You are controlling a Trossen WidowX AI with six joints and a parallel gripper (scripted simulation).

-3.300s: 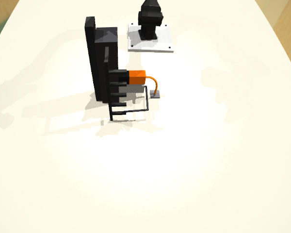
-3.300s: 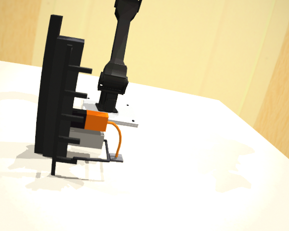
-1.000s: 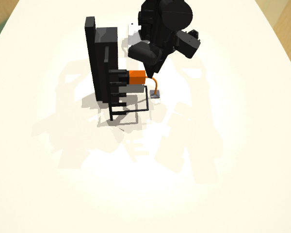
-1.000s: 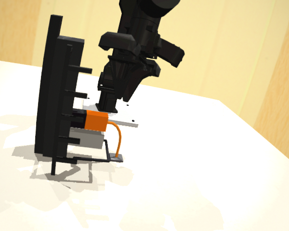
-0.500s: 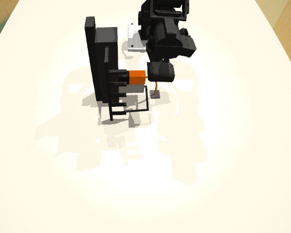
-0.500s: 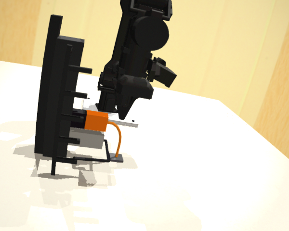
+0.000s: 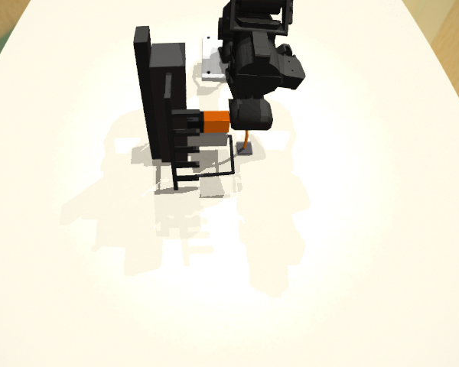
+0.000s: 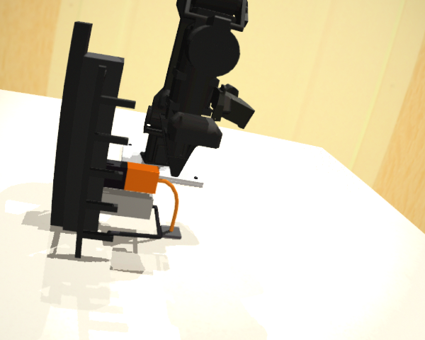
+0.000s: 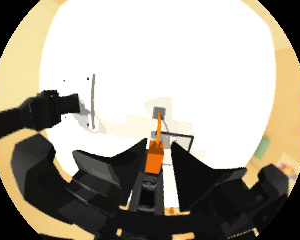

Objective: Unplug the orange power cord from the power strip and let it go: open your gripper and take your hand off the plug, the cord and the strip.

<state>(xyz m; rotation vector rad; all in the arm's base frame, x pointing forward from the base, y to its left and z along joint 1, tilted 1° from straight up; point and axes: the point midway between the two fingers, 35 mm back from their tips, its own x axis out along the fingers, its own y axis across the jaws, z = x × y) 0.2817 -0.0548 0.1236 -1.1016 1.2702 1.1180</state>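
The orange plug is 1 cm behind my gripper tip, 6 cm to the right of it and 1 cm below it. Also, from my gripper tip: grey anchor block 2 cm to the left, 10 cm below.
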